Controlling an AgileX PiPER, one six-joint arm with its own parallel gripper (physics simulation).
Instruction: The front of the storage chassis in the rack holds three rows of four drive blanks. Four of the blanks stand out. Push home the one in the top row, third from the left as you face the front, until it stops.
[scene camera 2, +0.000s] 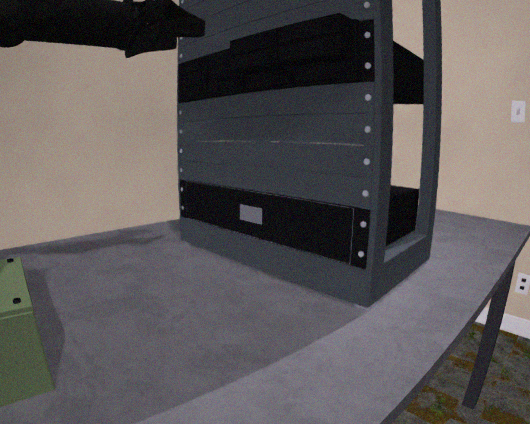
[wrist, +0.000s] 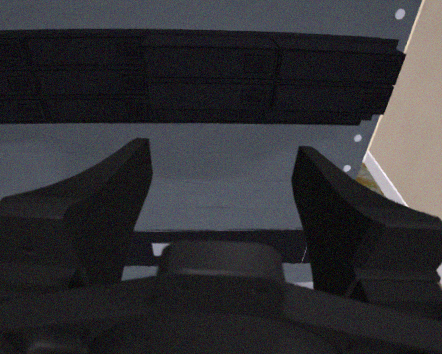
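Observation:
The black storage chassis (scene camera 2: 275, 65) (wrist: 320, 97) spans the rack's upper part. Its blanks are dark, with thin seams and small square latches in the wrist view. The top-row blank third from the left (wrist: 205, 61) appears right of the middle seam; how far it stands out is hard to tell. In the scene view a raised block shows along the chassis's top edge. My gripper (scene camera 2: 202, 28) (wrist: 223, 160) is open, with nothing between its fingers. In the scene view it is at the upper left, in front of the rack; in the wrist view its fingertips appear below the chassis front.
The grey rack (scene camera 2: 382, 150) has filler panels (scene camera 2: 275, 130) (wrist: 215, 200) below the chassis and a black unit (scene camera 2: 305, 230) (wrist: 295, 245) with a pale label near its base. It stands on the grey table (scene camera 2: 225, 325). A green box (scene camera 2: 22, 345) is at the table's left.

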